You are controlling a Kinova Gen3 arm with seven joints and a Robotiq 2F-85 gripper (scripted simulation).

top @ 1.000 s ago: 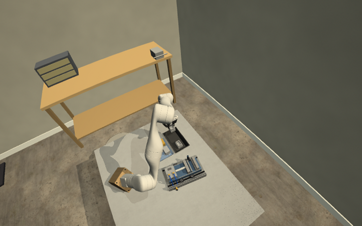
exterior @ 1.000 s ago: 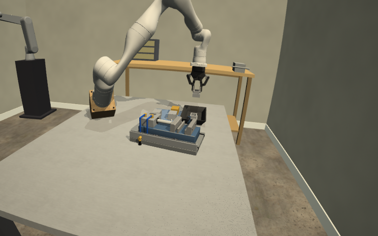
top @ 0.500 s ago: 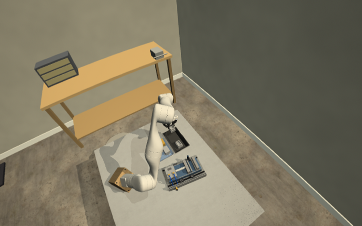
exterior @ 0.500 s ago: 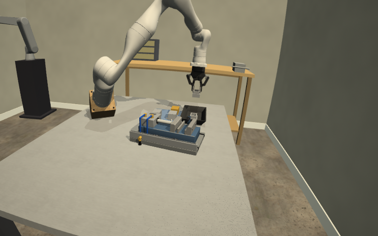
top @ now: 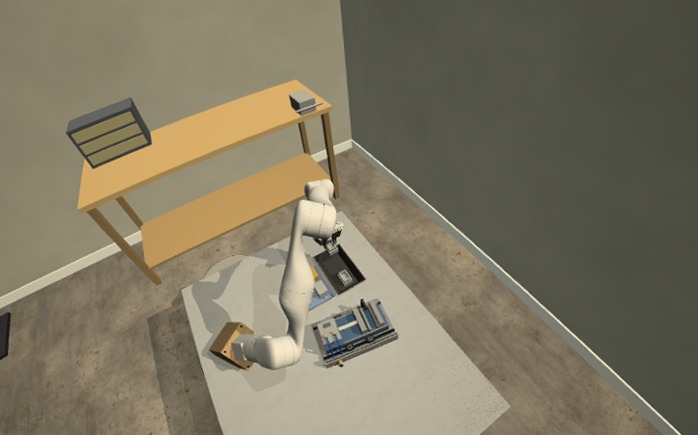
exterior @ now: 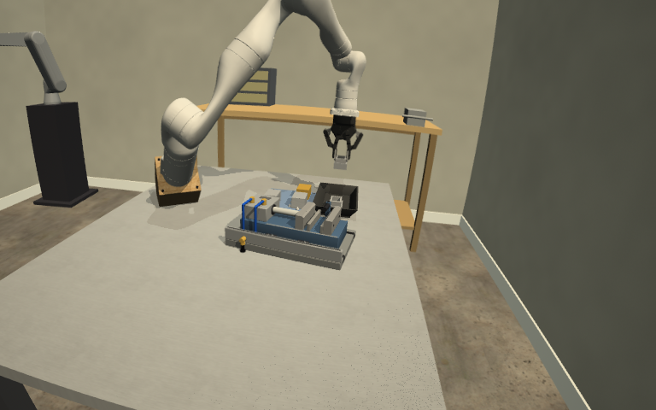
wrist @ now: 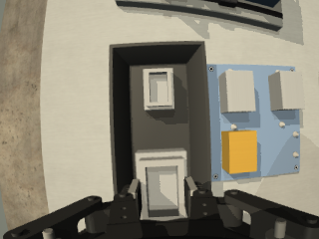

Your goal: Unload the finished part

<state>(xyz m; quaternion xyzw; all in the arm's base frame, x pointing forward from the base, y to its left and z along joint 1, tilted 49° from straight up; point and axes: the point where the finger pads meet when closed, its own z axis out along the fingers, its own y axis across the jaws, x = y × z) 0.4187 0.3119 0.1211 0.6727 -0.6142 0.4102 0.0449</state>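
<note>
Now: hand 12 cm past the orange block and 14 cm above it. From my hand the other things lie so: blue plate 17 cm behind, 3 cm to the right, 16 cm below.
</note>
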